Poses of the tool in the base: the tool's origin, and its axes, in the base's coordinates. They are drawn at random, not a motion.
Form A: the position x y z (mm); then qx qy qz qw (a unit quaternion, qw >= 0).
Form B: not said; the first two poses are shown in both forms.
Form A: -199, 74, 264, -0.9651, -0.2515, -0.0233, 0.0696
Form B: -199, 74, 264, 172.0, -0.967, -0.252, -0.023
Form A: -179, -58, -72, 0.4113, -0.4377, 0.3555, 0.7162
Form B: -179, -58, -72, 88.5, 0.589, -0.627, 0.509
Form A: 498, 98, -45, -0.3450, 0.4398, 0.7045, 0.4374
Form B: 498, 98, -45, 128.1, -0.384, 0.489, 0.783
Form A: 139, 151, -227, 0.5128, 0.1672, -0.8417, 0.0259
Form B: 139, 151, -227, 177.0, 0.513, 0.167, -0.842
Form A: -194, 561, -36, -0.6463, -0.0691, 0.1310, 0.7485
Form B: -194, 561, -36, 83.1, -0.975, -0.104, 0.198
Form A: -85, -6, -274, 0.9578, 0.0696, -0.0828, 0.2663
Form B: -85, -6, -274, 149.1, 0.994, 0.072, -0.086
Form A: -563, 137, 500, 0.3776, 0.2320, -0.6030, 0.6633
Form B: -563, 137, 500, 96.9, 0.505, 0.310, -0.806
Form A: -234, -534, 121, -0.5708, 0.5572, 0.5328, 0.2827
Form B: -234, -534, 121, 147.2, -0.595, 0.581, 0.555
